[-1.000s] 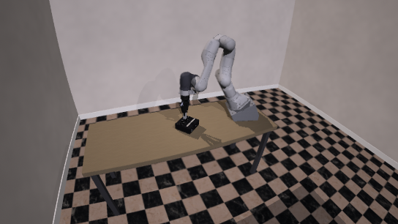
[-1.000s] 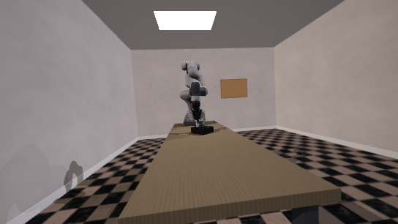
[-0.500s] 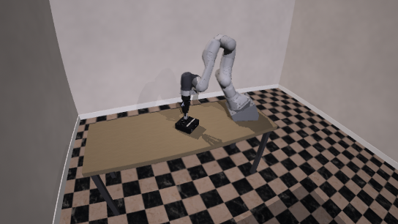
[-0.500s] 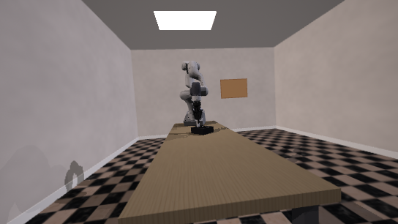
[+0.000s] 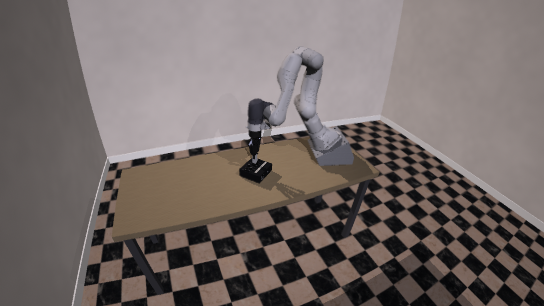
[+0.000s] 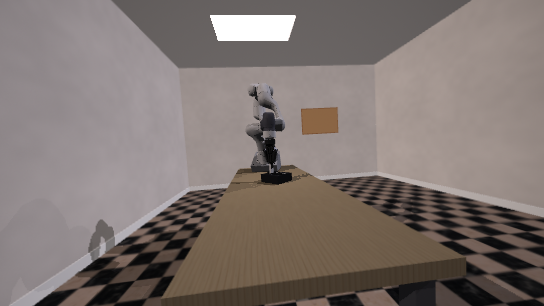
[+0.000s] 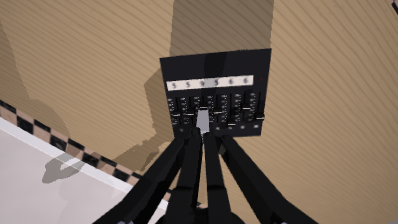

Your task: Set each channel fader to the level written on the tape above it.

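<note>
Now: hand 30 mm above the channel fader cap, 10 mm to the right of it and 10 mm past it. The rest, counted from my hand: master fader (70 mm ahead, 50 mm to the left, 30 mm below).
</note>
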